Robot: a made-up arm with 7 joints. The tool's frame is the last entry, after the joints.
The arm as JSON. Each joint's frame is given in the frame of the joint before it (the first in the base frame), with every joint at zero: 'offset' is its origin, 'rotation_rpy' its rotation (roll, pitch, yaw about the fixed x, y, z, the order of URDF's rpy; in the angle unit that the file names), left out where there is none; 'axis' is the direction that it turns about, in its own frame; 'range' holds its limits. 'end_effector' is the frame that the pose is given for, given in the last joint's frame.
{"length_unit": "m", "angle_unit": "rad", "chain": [
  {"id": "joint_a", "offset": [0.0, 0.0, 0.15], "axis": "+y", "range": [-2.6, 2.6]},
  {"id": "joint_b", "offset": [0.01, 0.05, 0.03], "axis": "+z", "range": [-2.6, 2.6]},
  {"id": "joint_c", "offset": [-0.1, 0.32, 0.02], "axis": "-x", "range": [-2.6, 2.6]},
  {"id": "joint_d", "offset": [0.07, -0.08, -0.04], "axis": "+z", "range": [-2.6, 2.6]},
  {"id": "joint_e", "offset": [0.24, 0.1, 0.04], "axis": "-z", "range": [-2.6, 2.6]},
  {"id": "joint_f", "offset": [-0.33, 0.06, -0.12], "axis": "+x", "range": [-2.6, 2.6]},
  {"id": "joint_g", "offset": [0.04, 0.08, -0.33], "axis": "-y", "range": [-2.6, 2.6]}
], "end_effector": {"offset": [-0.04, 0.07, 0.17]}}
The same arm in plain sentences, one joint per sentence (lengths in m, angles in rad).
The arm has seven revolute joints in a row. What follows holds with every joint at zero, and every direction is one of the base frame's.
The first joint lies 0.15 m along +z from the base frame's origin and turns about +y, from -2.6 to 2.6 rad.
The second joint lies 0.01 m along +x and 0.05 m along +y and 0.03 m along +z from the first joint and turns about +z, from -2.6 to 2.6 rad.
The third joint lies 0.1 m along -x and 0.32 m along +y and 0.02 m along +z from the second joint and turns about -x, from -2.6 to 2.6 rad.
The fourth joint lies 0.07 m along +x and 0.08 m along -y and 0.04 m along -z from the third joint and turns about +z, from -2.6 to 2.6 rad.
The fifth joint lies 0.24 m along +x and 0.1 m along +y and 0.04 m along +z from the fourth joint and turns about -z, from -2.6 to 2.6 rad.
The sixth joint lies 0.33 m along -x and 0.06 m along +y and 0.12 m along -z from the fifth joint and turns about +x, from -2.6 to 2.6 rad.
The seventh joint lies 0.04 m along +x and 0.08 m along +y and 0.33 m along -z from the sixth joint and turns about -y, from -2.6 to 2.6 rad.
The tool frame, which is the frame that the pose is given for, lies 0.04 m along -x and 0.07 m along +y and 0.17 m along +z from the seventh joint; its axes are parallel to the base frame's.

